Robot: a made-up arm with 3 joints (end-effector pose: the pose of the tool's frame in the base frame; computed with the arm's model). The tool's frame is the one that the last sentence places. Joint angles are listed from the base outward.
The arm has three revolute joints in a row. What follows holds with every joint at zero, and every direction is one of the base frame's.
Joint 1 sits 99 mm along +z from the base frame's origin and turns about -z.
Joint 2 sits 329 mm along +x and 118 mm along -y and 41 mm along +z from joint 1 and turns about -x.
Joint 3 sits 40 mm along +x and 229 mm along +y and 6 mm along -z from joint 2 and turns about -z.
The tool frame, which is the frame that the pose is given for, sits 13 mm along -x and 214 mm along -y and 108 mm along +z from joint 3; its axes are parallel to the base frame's.
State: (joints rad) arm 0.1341 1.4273 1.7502
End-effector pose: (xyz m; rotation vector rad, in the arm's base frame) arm 0.1624 0.0013 -0.1225 -1.1210 -1.1730 -1.5156
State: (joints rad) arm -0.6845 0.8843 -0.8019
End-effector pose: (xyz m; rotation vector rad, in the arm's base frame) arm 0.3944 0.3293 0.1498 -0.9644 0.0567 1.3809
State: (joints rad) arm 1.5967 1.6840 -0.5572
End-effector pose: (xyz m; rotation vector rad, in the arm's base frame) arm -0.0334 -0.4704 0.0882 -0.8272 1.5366 -0.7738
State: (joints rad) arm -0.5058 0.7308 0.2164
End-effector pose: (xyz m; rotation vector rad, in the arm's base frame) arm 0.2875 0.1215 0.2007 -0.6860 -0.2591 0.2764
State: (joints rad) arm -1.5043 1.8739 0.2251
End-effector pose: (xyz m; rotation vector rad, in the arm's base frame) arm 0.0480 0.3060 0.0873 -1.2783 -1.4990 0.8643
